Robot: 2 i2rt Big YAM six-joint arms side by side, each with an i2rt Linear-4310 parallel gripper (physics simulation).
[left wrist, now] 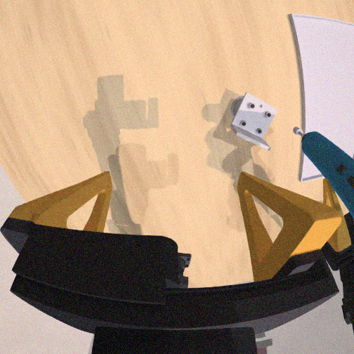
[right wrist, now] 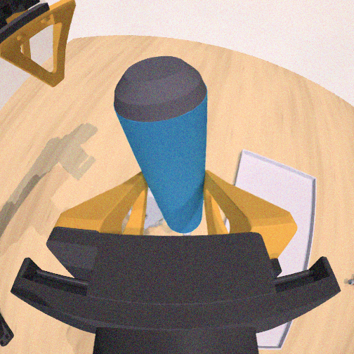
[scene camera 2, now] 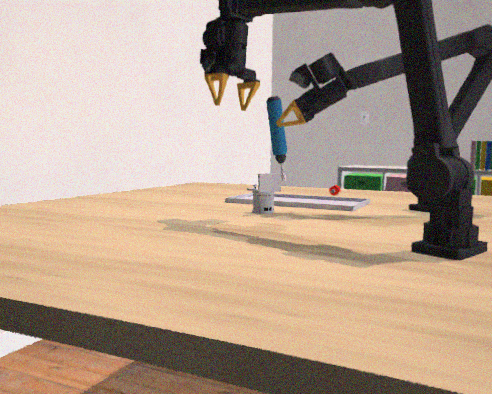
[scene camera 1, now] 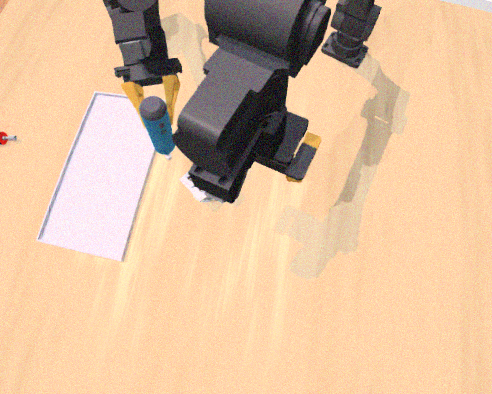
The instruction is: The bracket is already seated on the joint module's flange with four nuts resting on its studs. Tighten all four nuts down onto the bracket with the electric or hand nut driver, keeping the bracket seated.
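Places are measured from the left arm's base along level axes (x ahead, y left, z up), in metres.
Pixels of known places: left gripper, fingertip midpoint: (scene camera 2: 230, 108) (scene camera 1: 259, 164); right gripper, fingertip midpoint: (scene camera 2: 277, 125) (scene camera 1: 159, 126); left arm's base, origin of the base link: (scene camera 2: 449, 251) (scene camera 1: 344, 51).
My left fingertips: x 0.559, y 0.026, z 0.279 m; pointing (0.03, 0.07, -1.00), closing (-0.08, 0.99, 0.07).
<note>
Ahead of a thing's pixels: the offset from my left fingertips to its top centre.
The grey joint module {dy -0.131, dx +0.007, dz -0.205 m} (scene camera 2: 263, 204) stands on the table. The white bracket (scene camera 1: 196, 192) (scene camera 2: 270, 181) (left wrist: 262, 113) lies on its flange, its upright plate at one edge. Several dark nuts or stud ends show on it in the left wrist view; how far down they sit is too small to tell. My right gripper (scene camera 1: 158, 119) (right wrist: 174, 177) is shut on the blue nut driver {dy -0.191, dx +0.011, dz +0.047 m} (scene camera 1: 161, 134) (scene camera 2: 277, 135) (left wrist: 325, 154) (right wrist: 172, 145). The driver leans slightly, bit down, its tip beside the bracket and apart from it in the left wrist view. My left gripper (scene camera 2: 230, 106) (left wrist: 174, 178) is open and empty, high above the table.
A shallow white tray {dy -0.372, dx +0.089, dz -0.263 m} (scene camera 1: 90, 185) (left wrist: 330, 70) (right wrist: 276, 200) lies beside the bracket and driver. A small red object {dy -0.693, dx +0.178, dz -0.245 m} (scene camera 1: 3, 138) (scene camera 2: 334, 190) lies beyond the tray. The left arm hangs over part of the bracket in scene camera 1.
</note>
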